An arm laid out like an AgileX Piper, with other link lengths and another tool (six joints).
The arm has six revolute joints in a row. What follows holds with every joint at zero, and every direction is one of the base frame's.
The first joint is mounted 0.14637 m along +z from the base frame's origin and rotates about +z.
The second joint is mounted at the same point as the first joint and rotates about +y.
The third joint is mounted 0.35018 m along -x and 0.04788 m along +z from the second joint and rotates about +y.
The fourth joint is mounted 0.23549 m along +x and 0.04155 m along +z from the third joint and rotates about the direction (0.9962, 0, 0.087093).
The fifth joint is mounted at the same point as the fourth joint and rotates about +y.
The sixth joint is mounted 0.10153 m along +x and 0.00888 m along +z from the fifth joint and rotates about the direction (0.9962, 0, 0.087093).
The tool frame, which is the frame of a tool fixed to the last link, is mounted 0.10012 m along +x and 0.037 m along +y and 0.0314 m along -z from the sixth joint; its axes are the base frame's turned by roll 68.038, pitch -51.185 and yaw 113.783 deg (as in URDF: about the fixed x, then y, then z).
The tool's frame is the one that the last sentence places.
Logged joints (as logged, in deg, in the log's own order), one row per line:
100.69, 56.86, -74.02, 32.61, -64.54, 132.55
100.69, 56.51, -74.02, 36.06, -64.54, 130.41
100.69, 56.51, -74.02, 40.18, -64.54, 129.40
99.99, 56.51, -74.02, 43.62, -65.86, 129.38
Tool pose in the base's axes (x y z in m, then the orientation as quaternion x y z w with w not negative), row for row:
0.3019, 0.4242, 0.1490, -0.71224, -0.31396, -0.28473, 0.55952
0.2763, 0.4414, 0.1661, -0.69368, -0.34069, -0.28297, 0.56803
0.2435, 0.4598, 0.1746, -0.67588, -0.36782, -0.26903, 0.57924
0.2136, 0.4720, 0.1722, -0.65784, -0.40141, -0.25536, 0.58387
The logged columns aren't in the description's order. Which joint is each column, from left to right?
Columns, left to right: joint 4, joint 5, joint 3, joint 1, joint 6, joint 2.
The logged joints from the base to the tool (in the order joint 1, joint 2, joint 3, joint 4, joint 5, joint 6), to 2 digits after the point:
32.61, 132.55, -74.02, 100.69, 56.86, -64.54
36.06, 130.41, -74.02, 100.69, 56.51, -64.54
40.18, 129.40, -74.02, 100.69, 56.51, -64.54
43.62, 129.38, -74.02, 99.99, 56.51, -65.86

